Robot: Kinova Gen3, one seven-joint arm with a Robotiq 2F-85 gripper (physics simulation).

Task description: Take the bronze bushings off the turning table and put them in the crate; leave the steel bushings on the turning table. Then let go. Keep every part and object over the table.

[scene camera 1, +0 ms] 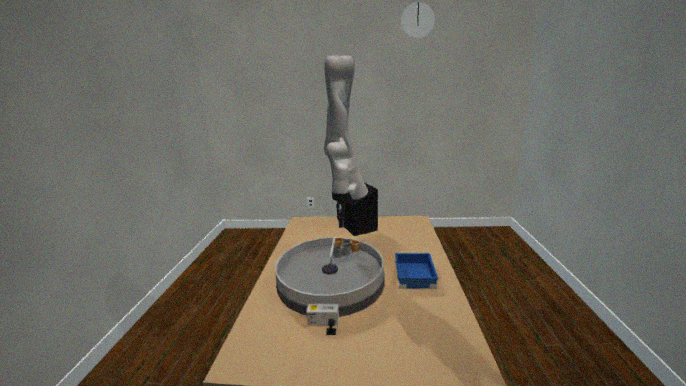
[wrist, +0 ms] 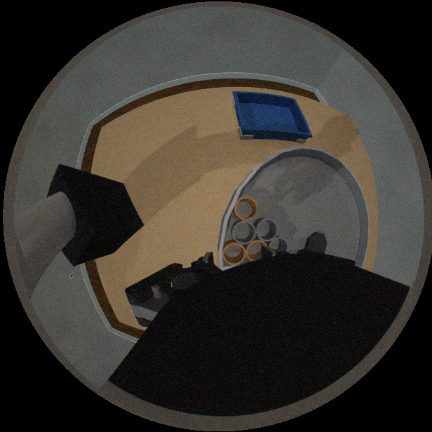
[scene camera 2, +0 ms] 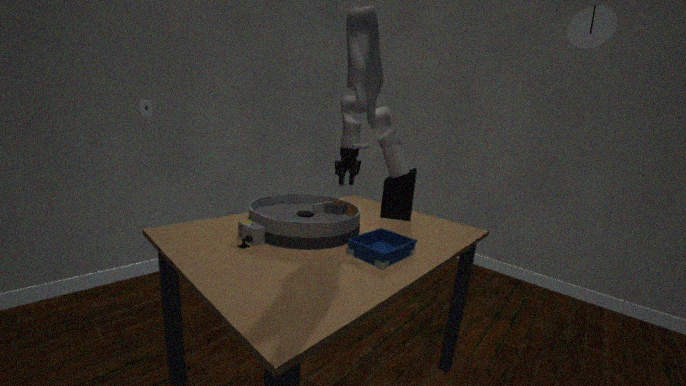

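Where they show: gripper, fingertip midpoint: (scene camera 1: 341, 224) (scene camera 2: 346, 185); arm's base at its link origin: (scene camera 1: 360, 194) (scene camera 2: 400, 175).
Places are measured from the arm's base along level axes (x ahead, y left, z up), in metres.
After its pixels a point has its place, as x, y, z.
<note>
The grey turning table (scene camera 1: 330, 300) {0.660, -0.211, -0.132} (scene camera 2: 305, 228) {0.612, -0.063, -0.131} (wrist: 363, 210) carries three bronze bushings, whose rings (wrist: 236, 212) (wrist: 225, 256) (wrist: 256, 242) show in the wrist view. Three steel bushings (wrist: 233, 232) (wrist: 275, 230) (wrist: 286, 245) stand among them; the last is partly hidden. Two bronze bushings (scene camera 1: 338, 242) {0.293, -0.147, -0.114} (scene camera 1: 355, 246) {0.329, -0.077, -0.122} show near the far rim in scene camera 1. The blue crate (scene camera 1: 417, 283) {0.558, 0.124, -0.178} (scene camera 2: 365, 253) {0.559, 0.130, -0.176} (wrist: 275, 134) stands beside the turning table, its floor bare. My gripper (scene camera 2: 346, 183) {0.276, -0.127, -0.039} is open and empty, above the turning table's far side; its fingers are partly hidden in the wrist view.
A dark hub (scene camera 1: 329, 269) {0.460, -0.200, -0.141} (scene camera 2: 305, 214) {0.464, -0.185, -0.141} (wrist: 316, 243) is at the turning table's middle, with a thin bar (scene camera 1: 332, 250) {0.362, -0.179, -0.113} beside the bushings. A white box (scene camera 1: 322, 315) {0.700, -0.242, -0.157} (scene camera 2: 251, 233) {0.706, -0.209, -0.162} stands at its near side. A black block (scene camera 1: 367, 210) {0.051, 0.028, -0.074} (scene camera 2: 398, 195) {0.053, 0.023, -0.087} (wrist: 100, 215) stands at the arm's base.
</note>
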